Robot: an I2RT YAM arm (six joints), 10 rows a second.
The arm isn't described. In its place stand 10 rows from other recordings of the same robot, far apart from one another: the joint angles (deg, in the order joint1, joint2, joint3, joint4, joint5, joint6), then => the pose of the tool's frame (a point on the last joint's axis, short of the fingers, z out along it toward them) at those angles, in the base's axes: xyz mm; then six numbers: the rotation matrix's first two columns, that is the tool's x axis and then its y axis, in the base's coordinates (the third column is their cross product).
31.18, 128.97, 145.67, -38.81, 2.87, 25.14 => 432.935 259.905 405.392 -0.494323 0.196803 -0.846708 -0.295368 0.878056 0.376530
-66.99, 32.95, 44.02, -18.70, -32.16, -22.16 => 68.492 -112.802 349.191 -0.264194 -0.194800 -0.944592 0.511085 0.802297 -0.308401
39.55, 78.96, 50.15, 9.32, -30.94, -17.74 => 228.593 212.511 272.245 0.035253 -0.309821 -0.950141 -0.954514 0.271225 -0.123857
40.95, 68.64, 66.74, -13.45, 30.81, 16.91 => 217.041 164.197 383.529 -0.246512 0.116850 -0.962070 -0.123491 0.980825 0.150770
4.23, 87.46, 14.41, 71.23, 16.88, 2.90 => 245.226 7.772 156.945 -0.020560 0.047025 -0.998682 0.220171 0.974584 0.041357
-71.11, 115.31, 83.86, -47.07, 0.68, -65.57 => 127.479 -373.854 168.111 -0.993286 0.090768 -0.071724 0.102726 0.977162 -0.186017
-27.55, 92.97, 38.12, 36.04, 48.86, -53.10 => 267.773 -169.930 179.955 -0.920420 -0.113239 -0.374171 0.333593 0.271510 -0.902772
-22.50, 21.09, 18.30, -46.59, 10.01, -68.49 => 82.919 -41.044 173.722 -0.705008 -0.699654 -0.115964 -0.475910 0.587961 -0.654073
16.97, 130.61, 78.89, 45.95, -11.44, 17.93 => 475.266 152.414 147.819 -0.237662 0.242951 -0.940474 -0.422154 0.846161 0.325267
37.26, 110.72, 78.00, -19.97, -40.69, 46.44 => 314.791 268.622 198.148 -0.996812 -0.067893 -0.041920 -0.074362 0.599950 0.796574
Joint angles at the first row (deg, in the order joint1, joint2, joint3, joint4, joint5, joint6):
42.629, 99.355, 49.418, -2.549, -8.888, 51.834
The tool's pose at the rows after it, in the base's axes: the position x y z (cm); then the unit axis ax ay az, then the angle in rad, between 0 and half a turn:
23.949, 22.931, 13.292, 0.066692, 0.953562, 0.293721, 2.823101
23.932, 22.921, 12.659, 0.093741, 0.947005, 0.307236, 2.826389
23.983, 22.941, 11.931, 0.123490, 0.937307, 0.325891, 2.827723
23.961, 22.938, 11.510, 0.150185, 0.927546, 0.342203, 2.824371
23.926, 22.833, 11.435, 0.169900, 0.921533, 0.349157, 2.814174
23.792, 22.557, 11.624, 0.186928, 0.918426, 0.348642, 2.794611
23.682, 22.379, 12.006, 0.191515, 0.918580, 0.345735, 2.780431
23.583, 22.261, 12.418, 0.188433, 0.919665, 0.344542, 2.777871
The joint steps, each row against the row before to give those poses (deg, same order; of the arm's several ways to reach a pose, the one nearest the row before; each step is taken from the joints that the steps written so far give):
0.164, 0.511, -1.027, 1.720, -0.122, 2.041
0.001, 0.799, -1.332, 3.513, -0.054, 3.448
-0.049, 1.152, -1.482, 4.650, -0.142, 3.889
0.051, 0.622, -1.288, 3.880, 0.280, 3.507
0.003, -0.079, -0.814, 1.900, 0.895, 2.240
-0.018, -0.905, -0.813, 0.529, 1.638, 1.471
0.011, -1.092, -0.221, -0.733, 1.008, 0.147
-0.032, -1.031, 0.034, -1.127, 0.023, -0.440

